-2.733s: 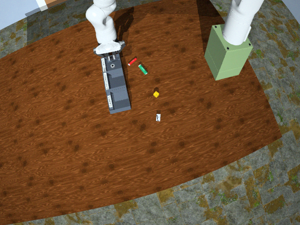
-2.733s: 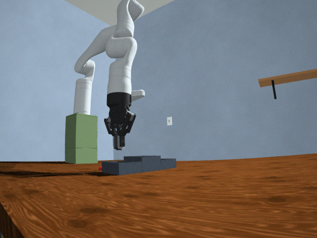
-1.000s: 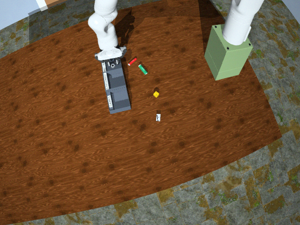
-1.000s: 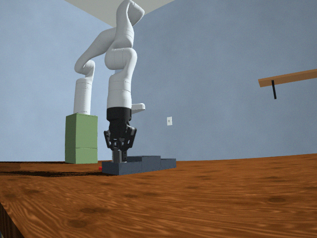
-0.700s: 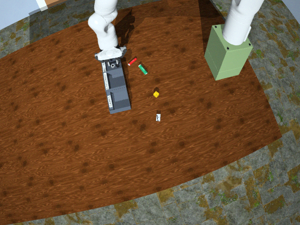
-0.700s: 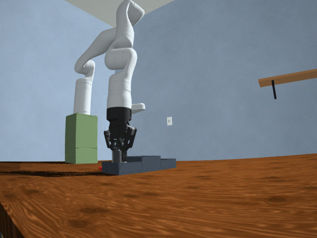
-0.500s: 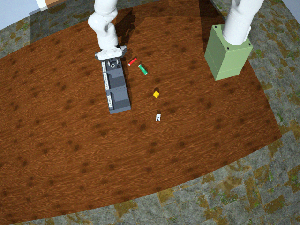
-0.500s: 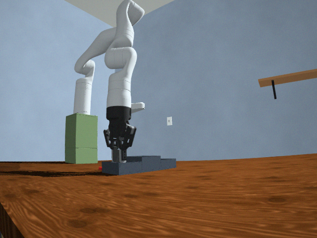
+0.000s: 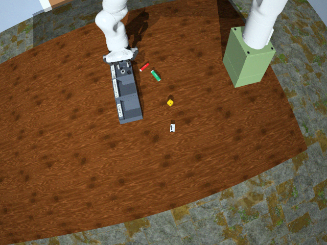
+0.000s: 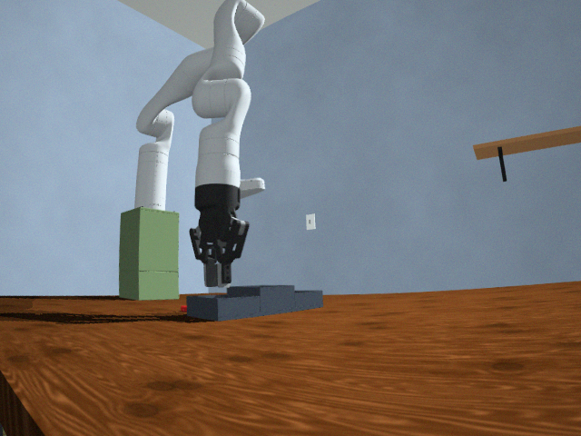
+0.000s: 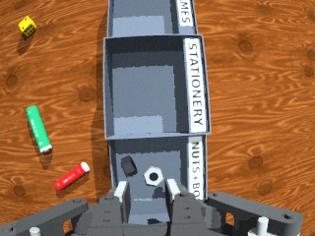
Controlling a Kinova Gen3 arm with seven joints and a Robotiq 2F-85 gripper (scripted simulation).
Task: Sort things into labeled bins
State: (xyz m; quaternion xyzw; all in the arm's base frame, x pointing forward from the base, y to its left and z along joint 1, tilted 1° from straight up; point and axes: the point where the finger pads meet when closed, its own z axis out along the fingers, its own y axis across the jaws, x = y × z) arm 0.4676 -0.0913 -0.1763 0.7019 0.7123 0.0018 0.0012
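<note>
My gripper is now 5 cm above the metal nut and 1 cm short of it. Also, from my hand: red marker 8 cm behind, 6 cm below; then dark nut 5 cm below, 2 cm to the left, 2 cm behind; then green marker 12 cm behind, 6 cm below, 5 cm to the left.
</note>
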